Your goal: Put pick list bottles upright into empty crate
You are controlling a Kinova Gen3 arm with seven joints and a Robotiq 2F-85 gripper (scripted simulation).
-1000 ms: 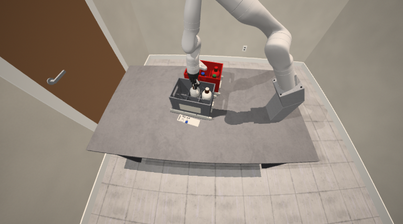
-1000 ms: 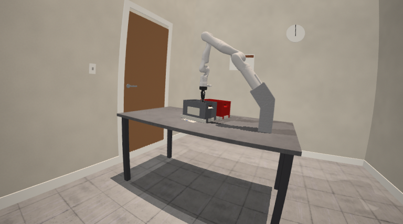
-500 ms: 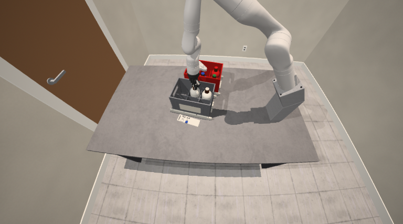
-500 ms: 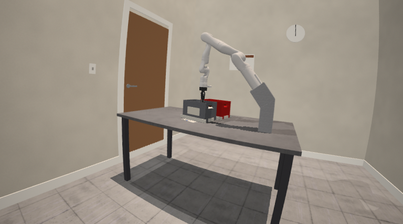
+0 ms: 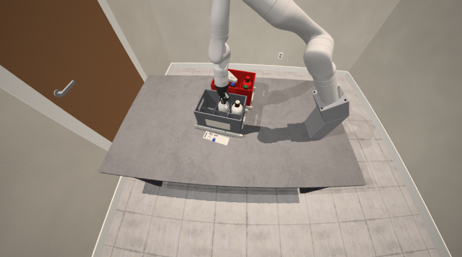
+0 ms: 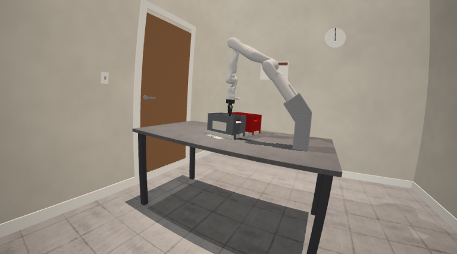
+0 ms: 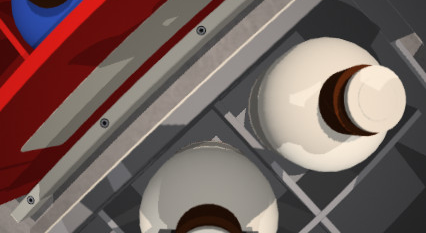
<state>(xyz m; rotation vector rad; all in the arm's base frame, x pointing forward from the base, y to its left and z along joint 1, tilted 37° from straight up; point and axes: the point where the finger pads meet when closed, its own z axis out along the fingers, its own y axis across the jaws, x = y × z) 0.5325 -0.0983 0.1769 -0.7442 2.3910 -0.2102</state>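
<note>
Right now the blue-label bottle is 50 mm behind my hand, 140 mm to the right of it and 70 mm below it. From my hand the other things lie so: red crate 60 mm behind, 180 mm to the right, 80 mm below; green-label bottle 140 mm behind, 120 mm to the right, 70 mm below; grey crate 40 mm to the left, 80 mm below.
</note>
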